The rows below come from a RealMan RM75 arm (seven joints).
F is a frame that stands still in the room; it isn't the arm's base.
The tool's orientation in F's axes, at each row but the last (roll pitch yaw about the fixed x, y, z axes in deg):
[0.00 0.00 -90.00]
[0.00 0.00 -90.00]
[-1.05 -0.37 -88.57]
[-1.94 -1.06 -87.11]
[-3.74 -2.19 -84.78]
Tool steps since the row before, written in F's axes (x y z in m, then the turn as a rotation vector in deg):
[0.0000 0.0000 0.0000 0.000 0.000 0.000]
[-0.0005 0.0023 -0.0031 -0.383 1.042 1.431]
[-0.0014 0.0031 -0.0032 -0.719 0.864 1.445]
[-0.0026 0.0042 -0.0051 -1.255 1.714 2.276]
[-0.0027 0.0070 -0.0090 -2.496 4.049 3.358]
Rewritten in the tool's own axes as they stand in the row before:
[0.0000 0.0000 0.0000 0.000 0.000 0.000]
[-0.0023 -0.0005 -0.0031 -1.042 -0.383 1.431]
[-0.0032 -0.0013 -0.0032 -0.872 -0.724 1.438]
[-0.0044 -0.0022 -0.0051 -1.733 -1.244 2.268]
[-0.0076 -0.0015 -0.0088 -4.128 -2.342 3.373]

